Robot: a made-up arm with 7 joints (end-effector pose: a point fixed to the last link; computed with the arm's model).
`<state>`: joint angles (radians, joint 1 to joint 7).
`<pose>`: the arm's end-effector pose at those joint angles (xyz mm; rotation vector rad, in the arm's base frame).
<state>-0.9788 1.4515 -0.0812 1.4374 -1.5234 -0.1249 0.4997</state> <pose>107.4 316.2 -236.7 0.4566 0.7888 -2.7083</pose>
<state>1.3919 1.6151 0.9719 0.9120 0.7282 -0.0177 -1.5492</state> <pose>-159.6 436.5 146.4 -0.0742 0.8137 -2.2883</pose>
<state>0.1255 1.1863 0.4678 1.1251 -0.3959 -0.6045 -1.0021</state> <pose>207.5 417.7 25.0 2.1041 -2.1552 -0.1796</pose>
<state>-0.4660 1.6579 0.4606 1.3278 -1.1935 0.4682 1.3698</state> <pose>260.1 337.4 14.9 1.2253 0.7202 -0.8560</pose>
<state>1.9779 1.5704 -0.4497 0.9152 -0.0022 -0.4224 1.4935</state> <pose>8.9 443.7 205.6 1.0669 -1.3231 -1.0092</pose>
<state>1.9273 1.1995 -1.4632 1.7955 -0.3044 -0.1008 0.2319</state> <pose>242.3 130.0 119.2 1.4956 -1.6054 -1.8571</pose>
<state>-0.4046 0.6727 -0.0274 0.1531 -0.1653 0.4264 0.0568</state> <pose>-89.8 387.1 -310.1 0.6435 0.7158 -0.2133</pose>
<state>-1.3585 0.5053 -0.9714 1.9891 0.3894 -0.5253 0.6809</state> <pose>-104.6 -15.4 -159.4 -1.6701 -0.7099 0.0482</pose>
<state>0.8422 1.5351 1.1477 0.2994 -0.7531 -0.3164 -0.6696</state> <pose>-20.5 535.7 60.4 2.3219 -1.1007 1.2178</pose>
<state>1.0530 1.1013 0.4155 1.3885 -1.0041 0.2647 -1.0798</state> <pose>114.1 357.6 203.7 -2.4141 0.8799 -0.8575</pose>
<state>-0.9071 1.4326 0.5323 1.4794 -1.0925 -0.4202 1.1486</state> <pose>220.4 325.6 -110.3 0.4361 0.8597 -2.0552</pose>
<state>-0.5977 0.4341 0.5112 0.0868 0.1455 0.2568 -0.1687</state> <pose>-190.9 316.0 -315.3 0.7005 0.6344 0.5049</pose>
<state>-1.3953 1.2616 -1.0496 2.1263 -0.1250 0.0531 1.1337</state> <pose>-164.8 89.7 -140.7 -2.0610 0.7033 -1.0342</pose>
